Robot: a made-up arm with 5 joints. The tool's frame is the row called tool.
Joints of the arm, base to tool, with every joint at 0 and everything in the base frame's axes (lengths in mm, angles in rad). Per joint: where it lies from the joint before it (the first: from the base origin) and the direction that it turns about. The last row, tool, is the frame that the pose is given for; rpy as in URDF.
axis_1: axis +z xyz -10 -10 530
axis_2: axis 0 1 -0.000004 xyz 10 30 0
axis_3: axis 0 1 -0.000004 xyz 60 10 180
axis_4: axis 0 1 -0.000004 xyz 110 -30 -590
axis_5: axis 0 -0.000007 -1 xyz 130 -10 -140
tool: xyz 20 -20 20 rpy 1.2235 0.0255 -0.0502
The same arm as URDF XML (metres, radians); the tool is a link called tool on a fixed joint. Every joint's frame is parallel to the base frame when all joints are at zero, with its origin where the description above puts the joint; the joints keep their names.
<robot name="arm">
<joint name="tool_joint" type="fixed"><parent link="link5"/><child link="tool"/><origin xyz="0.0200 -0.0200 0.0200" rpy="1.2235 0.0255 -0.0502"/></joint>
<joint name="axis_5" type="continuous"><parent link="link4"/><child link="link5"/><origin xyz="0.1300 -0.0100 -0.1400" rpy="0.0000 0.0000 0.0000"/><axis xyz="0 0 -1"/></joint>
<joint name="axis_4" type="continuous"><parent link="link3"/><child link="link4"/><origin xyz="0.1100 -0.0300 -0.5900" rpy="0.0000 0.0000 0.0000"/><axis xyz="0 1 0"/></joint>
<joint name="axis_3" type="continuous"><parent link="link2"/><child link="link3"/><origin xyz="0.0600 0.0100 0.1800" rpy="0.0000 0.0000 0.0000"/><axis xyz="0 1 0"/></joint>
<joint name="axis_2" type="continuous"><parent link="link1"/><child link="link2"/><origin xyz="0.0100 0.0300 0.0000" rpy="0.0000 0.0000 0.0000"/><axis xyz="0 1 0"/></joint>
<joint name="axis_1" type="continuous"><parent link="base_link"/><child link="link1"/><origin xyz="-0.0100 -0.0100 0.5300" rpy="0.0000 0.0000 0.0000"/><axis xyz="0 0 1"/></joint>
<link name="base_link"/>
<link name="link1"/>
<link name="link2"/>
<link name="link3"/>
<link name="link4"/>
<link name="link5"/>
<link name="tool"/>
</robot>

